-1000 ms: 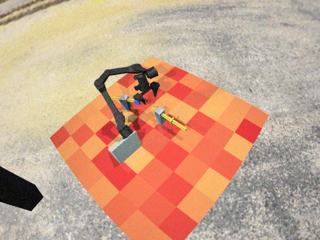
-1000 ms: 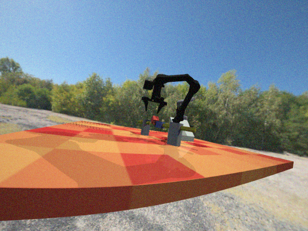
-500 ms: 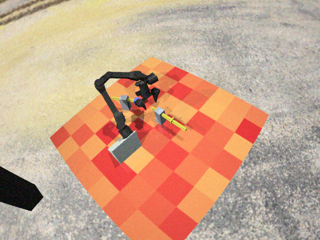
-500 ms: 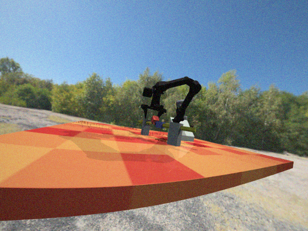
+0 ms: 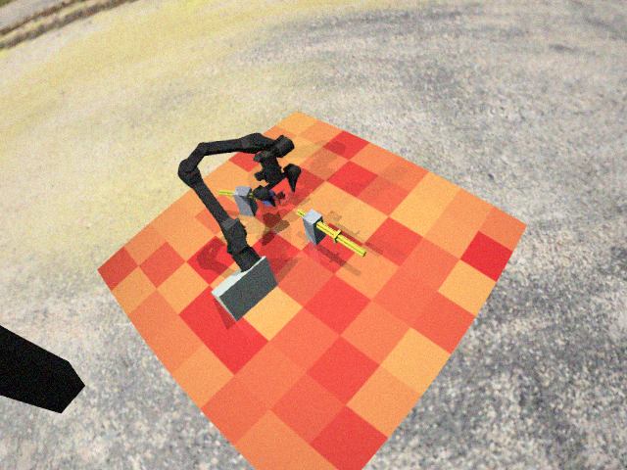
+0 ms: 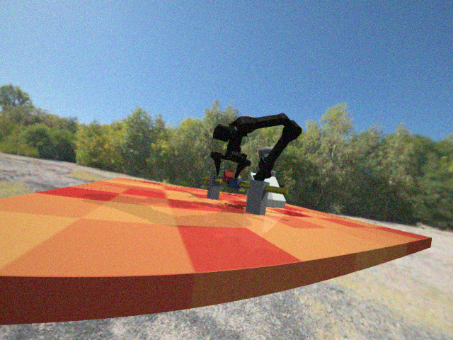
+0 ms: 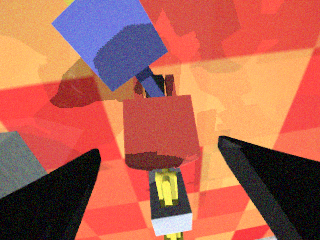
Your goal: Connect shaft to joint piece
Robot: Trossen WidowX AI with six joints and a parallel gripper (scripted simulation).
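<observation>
Right now my gripper tip is 20 mm to the right of the red square joint piece.
</observation>
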